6 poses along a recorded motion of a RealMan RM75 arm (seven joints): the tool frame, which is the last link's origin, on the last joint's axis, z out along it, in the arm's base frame.
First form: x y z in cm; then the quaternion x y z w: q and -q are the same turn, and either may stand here.
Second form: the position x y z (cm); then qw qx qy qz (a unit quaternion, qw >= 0). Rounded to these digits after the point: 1 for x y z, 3 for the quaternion.
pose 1, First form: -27.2 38.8 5.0 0.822 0.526 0.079 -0.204
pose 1, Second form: -27.2 38.8 5.0 0.204 -0.822 -0.526 -0.079
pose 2, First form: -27.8 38.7 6.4 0.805 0.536 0.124 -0.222
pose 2, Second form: -27.8 38.7 6.4 0.222 -0.805 -0.536 -0.124
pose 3, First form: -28.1 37.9 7.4 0.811 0.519 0.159 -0.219
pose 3, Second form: -28.1 37.9 7.4 0.219 -0.811 -0.519 -0.159
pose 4, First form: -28.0 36.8 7.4 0.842 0.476 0.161 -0.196
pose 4, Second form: -28.0 36.8 7.4 0.196 -0.842 -0.476 -0.161
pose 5, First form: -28.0 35.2 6.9 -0.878 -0.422 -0.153 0.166
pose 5, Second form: -28.0 35.2 6.9 0.166 -0.878 -0.422 -0.153
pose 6, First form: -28.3 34.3 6.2 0.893 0.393 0.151 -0.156
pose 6, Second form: -28.3 34.3 6.2 0.156 -0.893 -0.393 -0.151
